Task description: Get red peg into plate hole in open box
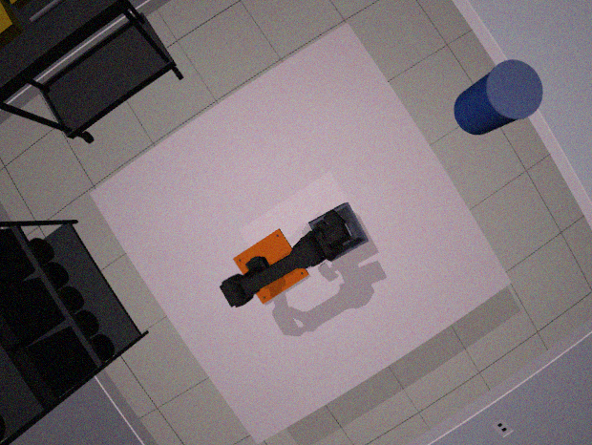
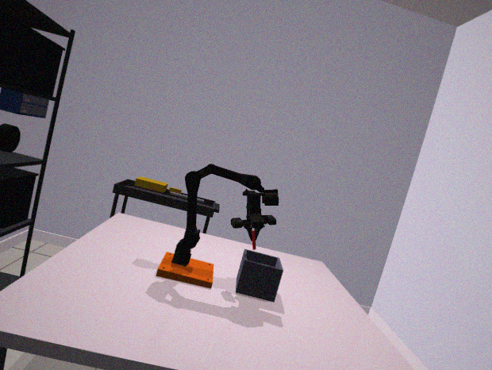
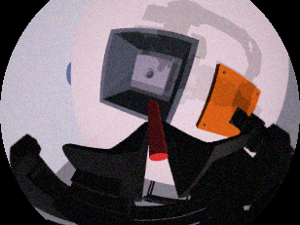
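The plate lies 15 cm below my gripper tip, 6 cm ahead of it and 5 cm to the right of it. Round my gripper tip: red peg: 1 cm to the right.
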